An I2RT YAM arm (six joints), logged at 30 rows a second.
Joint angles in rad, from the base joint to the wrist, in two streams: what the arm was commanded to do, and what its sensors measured. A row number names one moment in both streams.
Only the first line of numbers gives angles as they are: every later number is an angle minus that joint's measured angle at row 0.
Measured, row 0: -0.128 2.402 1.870 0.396 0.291 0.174
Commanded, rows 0 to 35: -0.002 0.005 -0.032 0.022 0.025 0.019; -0.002 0.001 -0.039 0.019 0.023 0.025; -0.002 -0.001 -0.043 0.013 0.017 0.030; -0.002 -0.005 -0.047 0.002 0.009 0.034; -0.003 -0.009 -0.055 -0.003 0.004 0.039; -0.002 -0.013 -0.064 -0.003 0.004 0.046; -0.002 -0.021 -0.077 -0.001 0.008 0.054; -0.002 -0.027 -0.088 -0.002 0.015 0.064; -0.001 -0.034 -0.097 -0.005 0.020 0.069; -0.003 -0.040 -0.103 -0.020 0.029 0.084; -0.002 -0.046 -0.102 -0.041 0.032 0.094; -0.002 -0.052 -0.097 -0.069 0.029 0.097; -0.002 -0.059 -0.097 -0.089 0.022 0.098; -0.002 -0.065 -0.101 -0.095 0.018 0.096; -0.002 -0.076 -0.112 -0.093 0.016 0.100; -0.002 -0.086 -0.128 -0.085 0.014 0.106; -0.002 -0.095 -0.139 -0.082 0.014 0.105; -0.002 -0.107 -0.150 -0.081 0.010 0.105; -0.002 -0.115 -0.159 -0.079 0.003 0.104; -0.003 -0.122 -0.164 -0.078 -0.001 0.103; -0.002 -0.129 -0.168 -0.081 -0.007 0.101; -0.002 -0.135 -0.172 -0.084 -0.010 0.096; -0.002 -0.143 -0.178 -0.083 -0.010 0.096; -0.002 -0.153 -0.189 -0.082 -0.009 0.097; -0.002 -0.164 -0.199 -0.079 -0.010 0.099; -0.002 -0.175 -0.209 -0.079 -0.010 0.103; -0.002 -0.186 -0.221 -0.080 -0.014 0.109; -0.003 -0.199 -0.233 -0.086 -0.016 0.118; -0.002 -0.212 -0.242 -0.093 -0.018 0.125; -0.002 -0.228 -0.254 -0.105 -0.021 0.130; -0.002 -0.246 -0.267 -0.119 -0.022 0.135; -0.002 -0.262 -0.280 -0.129 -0.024 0.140; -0.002 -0.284 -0.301 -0.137 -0.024 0.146; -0.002 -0.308 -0.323 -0.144 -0.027 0.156; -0.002 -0.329 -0.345 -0.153 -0.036 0.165; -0.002 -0.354 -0.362 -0.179 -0.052 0.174
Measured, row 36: -0.002 -0.283 -0.327 -0.125 -0.027 0.130
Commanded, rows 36 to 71: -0.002 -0.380 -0.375 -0.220 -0.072 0.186; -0.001 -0.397 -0.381 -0.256 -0.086 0.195; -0.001 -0.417 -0.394 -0.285 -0.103 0.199; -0.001 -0.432 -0.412 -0.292 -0.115 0.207; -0.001 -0.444 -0.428 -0.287 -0.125 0.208; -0.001 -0.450 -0.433 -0.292 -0.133 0.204; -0.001 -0.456 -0.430 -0.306 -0.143 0.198; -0.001 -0.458 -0.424 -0.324 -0.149 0.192; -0.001 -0.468 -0.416 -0.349 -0.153 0.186; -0.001 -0.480 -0.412 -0.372 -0.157 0.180; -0.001 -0.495 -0.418 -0.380 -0.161 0.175; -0.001 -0.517 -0.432 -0.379 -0.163 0.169; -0.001 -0.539 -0.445 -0.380 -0.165 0.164; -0.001 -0.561 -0.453 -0.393 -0.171 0.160; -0.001 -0.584 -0.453 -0.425 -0.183 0.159; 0.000 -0.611 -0.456 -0.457 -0.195 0.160; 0.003 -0.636 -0.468 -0.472 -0.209 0.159; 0.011 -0.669 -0.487 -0.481 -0.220 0.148; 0.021 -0.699 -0.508 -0.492 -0.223 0.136; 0.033 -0.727 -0.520 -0.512 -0.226 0.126; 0.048 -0.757 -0.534 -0.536 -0.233 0.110; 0.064 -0.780 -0.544 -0.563 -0.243 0.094; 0.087 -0.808 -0.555 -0.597 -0.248 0.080; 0.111 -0.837 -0.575 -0.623 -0.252 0.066; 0.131 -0.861 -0.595 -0.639 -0.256 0.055; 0.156 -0.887 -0.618 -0.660 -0.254 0.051; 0.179 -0.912 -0.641 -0.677 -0.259 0.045; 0.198 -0.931 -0.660 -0.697 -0.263 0.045; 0.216 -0.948 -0.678 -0.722 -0.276 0.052; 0.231 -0.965 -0.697 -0.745 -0.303 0.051; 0.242 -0.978 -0.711 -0.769 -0.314 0.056; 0.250 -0.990 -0.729 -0.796 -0.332 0.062; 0.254 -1.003 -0.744 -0.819 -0.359 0.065; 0.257 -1.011 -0.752 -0.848 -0.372 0.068; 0.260 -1.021 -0.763 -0.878 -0.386 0.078; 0.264 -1.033 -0.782 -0.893 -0.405 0.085
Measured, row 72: 0.258 -0.994 -0.750 -0.771 -0.338 0.073
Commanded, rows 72 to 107: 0.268 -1.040 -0.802 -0.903 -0.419 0.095; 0.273 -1.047 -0.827 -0.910 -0.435 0.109; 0.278 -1.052 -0.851 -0.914 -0.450 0.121; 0.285 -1.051 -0.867 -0.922 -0.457 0.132; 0.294 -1.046 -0.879 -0.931 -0.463 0.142; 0.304 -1.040 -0.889 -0.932 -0.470 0.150; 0.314 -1.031 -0.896 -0.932 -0.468 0.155; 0.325 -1.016 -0.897 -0.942 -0.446 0.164; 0.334 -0.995 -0.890 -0.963 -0.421 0.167; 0.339 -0.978 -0.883 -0.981 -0.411 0.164; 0.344 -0.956 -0.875 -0.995 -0.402 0.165; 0.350 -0.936 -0.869 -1.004 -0.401 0.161; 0.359 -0.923 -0.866 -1.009 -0.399 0.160; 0.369 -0.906 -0.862 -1.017 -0.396 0.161; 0.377 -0.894 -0.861 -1.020 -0.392 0.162; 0.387 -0.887 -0.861 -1.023 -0.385 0.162; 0.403 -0.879 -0.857 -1.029 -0.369 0.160; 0.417 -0.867 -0.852 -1.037 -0.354 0.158; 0.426 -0.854 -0.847 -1.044 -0.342 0.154; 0.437 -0.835 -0.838 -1.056 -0.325 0.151; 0.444 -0.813 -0.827 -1.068 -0.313 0.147; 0.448 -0.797 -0.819 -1.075 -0.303 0.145; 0.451 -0.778 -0.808 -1.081 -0.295 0.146; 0.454 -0.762 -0.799 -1.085 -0.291 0.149; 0.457 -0.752 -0.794 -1.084 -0.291 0.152; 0.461 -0.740 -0.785 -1.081 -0.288 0.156; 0.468 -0.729 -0.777 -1.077 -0.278 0.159; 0.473 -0.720 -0.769 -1.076 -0.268 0.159; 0.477 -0.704 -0.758 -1.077 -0.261 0.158; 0.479 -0.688 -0.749 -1.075 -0.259 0.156; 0.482 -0.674 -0.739 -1.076 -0.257 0.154; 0.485 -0.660 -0.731 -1.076 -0.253 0.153; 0.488 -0.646 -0.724 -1.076 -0.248 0.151; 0.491 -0.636 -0.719 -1.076 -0.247 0.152; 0.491 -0.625 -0.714 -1.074 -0.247 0.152; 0.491 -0.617 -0.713 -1.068 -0.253 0.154
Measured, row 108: 0.483 -0.644 -0.736 -1.051 -0.280 0.150
